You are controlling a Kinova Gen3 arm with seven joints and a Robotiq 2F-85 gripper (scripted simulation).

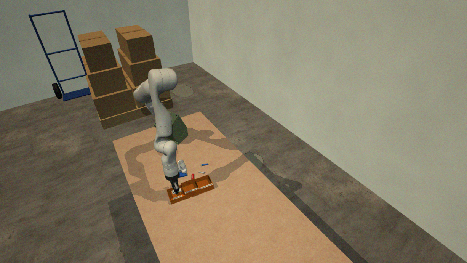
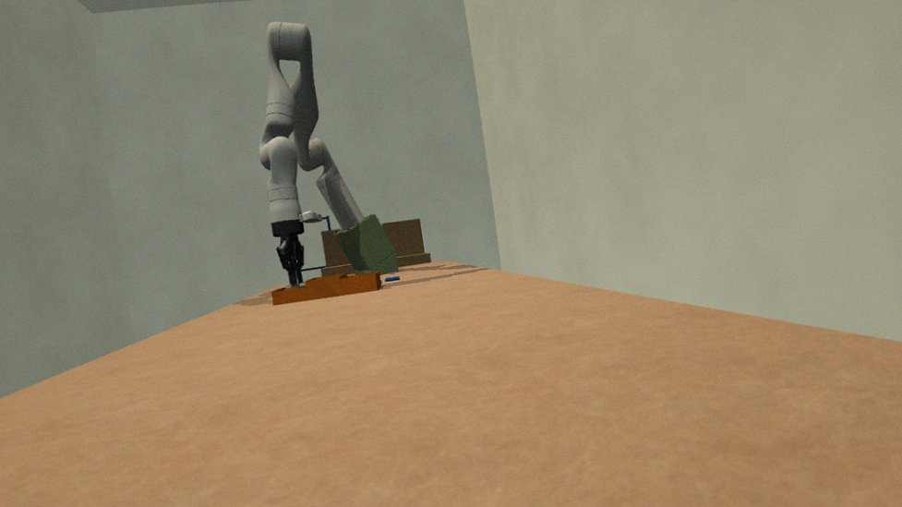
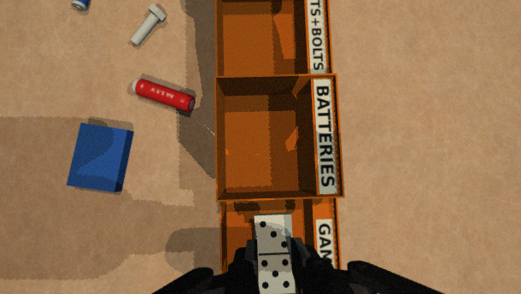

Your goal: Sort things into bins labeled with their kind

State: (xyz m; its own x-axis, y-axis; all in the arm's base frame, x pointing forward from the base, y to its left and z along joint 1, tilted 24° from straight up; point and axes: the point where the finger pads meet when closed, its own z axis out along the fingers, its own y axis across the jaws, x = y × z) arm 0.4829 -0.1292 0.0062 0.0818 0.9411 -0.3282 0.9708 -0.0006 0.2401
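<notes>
The thin blue stick-like thing lies 240 mm to the left of my hand, 130 mm behind it and 50 mm below it. The rest, counted from my hand: joined orange bins 80 mm to the left, 30 mm below, 10 mm ahead; then red battery 130 mm to the left, 70 mm behind, 50 mm below; then white domino 20 mm below.
</notes>
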